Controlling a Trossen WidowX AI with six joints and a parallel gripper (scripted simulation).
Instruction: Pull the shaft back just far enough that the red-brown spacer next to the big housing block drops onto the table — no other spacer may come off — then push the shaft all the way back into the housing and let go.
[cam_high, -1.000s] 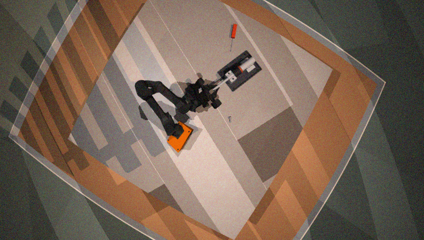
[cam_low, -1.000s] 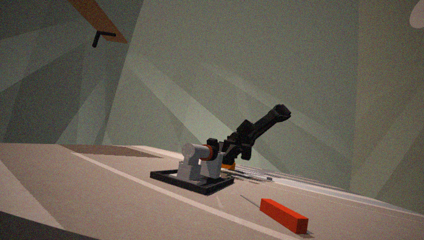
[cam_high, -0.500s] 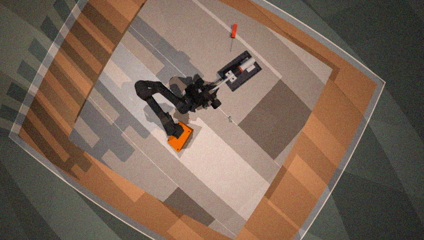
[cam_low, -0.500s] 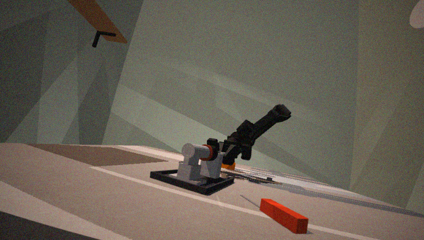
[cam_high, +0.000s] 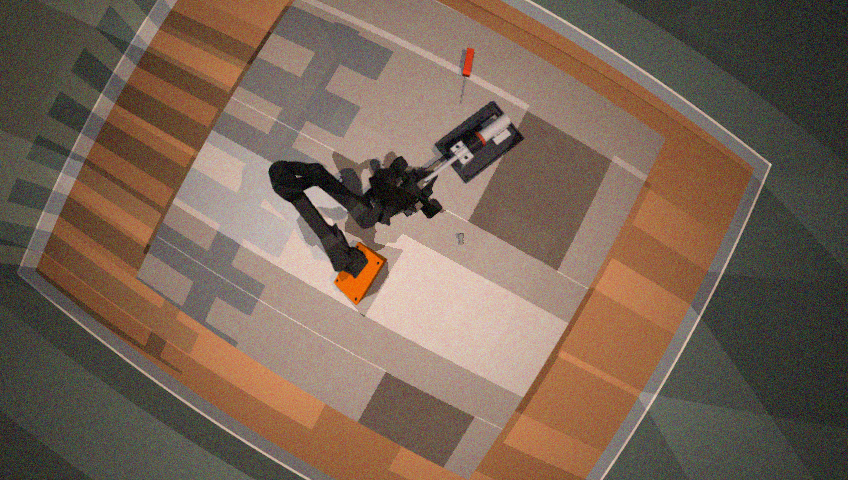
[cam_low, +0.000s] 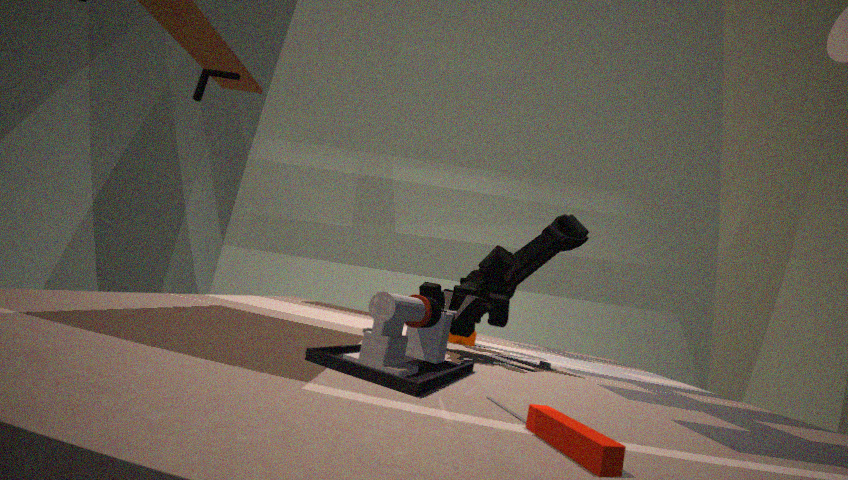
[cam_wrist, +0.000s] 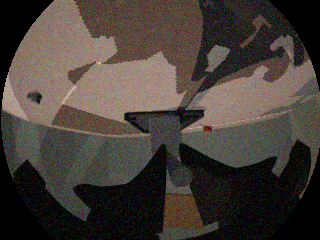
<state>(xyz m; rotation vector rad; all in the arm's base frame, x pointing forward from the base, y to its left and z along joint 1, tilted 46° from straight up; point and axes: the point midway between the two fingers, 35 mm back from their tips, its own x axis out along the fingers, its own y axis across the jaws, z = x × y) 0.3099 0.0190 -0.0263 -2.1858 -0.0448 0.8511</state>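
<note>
Right now the light shaft is 60 mm ahead of my gripper tip, 20 mm to the right of it and 20 mm above it. Also, from my gripper tip: small grey piece 180 mm to the right, 100 mm behind, 60 mm below; then dark spacer 150 mm ahead, 30 mm to the right, 20 mm above; then red-brown spacer 160 mm ahead, 40 mm to the right, 20 mm above.
</note>
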